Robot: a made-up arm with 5 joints.
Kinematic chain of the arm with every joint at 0, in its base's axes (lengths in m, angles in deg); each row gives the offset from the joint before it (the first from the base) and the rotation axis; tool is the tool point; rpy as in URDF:
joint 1: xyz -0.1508 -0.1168 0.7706 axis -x
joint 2: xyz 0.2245 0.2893 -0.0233 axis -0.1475 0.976 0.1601
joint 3: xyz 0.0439 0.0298 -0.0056 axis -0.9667 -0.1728 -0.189
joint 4: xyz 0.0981 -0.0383 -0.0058 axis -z
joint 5: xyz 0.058 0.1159 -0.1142 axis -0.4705 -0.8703 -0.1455
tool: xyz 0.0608 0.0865 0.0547 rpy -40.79 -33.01 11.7
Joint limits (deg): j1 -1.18..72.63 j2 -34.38..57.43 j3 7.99..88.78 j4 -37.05..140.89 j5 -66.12..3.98
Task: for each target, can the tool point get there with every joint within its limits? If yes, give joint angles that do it. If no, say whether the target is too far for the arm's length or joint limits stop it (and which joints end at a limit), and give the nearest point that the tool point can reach.
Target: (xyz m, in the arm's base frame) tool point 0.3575 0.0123 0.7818
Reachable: yes | joints 16.86 34.79 58.24 117.86 -59.65
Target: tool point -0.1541 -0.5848 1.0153
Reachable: no: joint limits stop it (at a limit: joint 1, joint 2, joint 3, joint 4, joint 5) | nearest point 0.1548 -0.2662 0.6940 | short by 0.548 m
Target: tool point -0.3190 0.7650 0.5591
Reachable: no: too far | nearest point 0.0078 0.3734 0.5504 | short by 0.510 m
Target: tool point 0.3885 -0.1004 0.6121
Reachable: yes | joints 50.63 33.11 38.16 99.96 -6.51
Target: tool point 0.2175 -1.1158 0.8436
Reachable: no: too far | nearest point 0.2317 -0.3916 0.5556 | short by 0.779 m
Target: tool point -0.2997 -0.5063 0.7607
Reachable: no: joint limits stop it (at a limit: joint 1, joint 2, joint 4, joint 5) | nearest point 0.0585 -0.3261 0.4781 | short by 0.491 m
